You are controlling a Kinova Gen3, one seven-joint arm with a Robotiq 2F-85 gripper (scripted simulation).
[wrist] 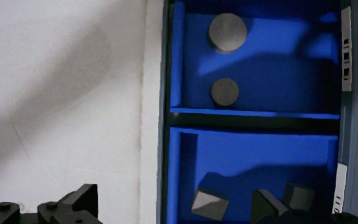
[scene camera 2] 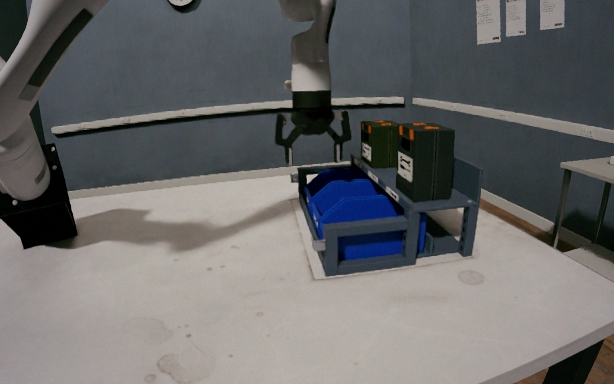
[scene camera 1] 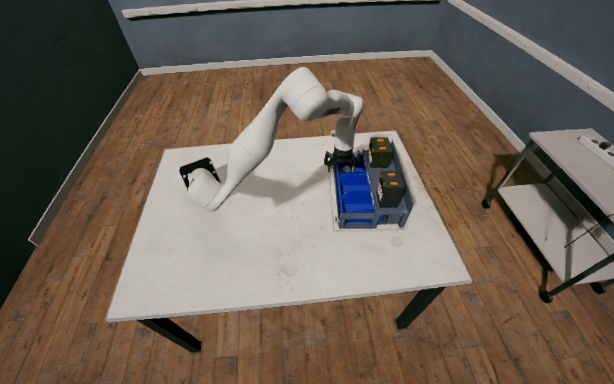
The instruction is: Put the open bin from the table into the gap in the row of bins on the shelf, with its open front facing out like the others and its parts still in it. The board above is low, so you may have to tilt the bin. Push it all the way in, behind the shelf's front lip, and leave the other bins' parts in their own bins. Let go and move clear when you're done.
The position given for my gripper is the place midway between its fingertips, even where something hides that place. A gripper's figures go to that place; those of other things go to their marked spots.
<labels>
My gripper (scene camera 2: pixel 314 164) is 71 cm from the lens. A bin (scene camera 2: pixel 323 180): 88 cm from the lens. A bin (scene camera 2: pixel 335 194) is 77 cm from the lens.
</labels>
